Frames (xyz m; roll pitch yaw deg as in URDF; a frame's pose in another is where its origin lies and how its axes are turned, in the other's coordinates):
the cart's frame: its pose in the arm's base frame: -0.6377 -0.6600 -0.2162 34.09 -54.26 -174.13
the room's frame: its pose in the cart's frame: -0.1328 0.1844 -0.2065 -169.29 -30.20 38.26
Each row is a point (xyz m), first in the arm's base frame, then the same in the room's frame.
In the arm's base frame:
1: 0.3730 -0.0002 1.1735
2: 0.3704 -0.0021 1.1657
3: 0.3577 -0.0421 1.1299
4: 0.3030 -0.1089 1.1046
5: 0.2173 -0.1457 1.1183
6: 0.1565 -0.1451 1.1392
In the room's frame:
1: 1.5520 -0.0890 -1.3129
2: 1.5442 -0.0894 -1.3097
3: 1.5126 -0.1034 -1.2667
4: 1.4865 -0.0892 -1.1818
5: 1.4878 -0.0258 -1.1120
6: 1.4958 0.0328 -1.0869

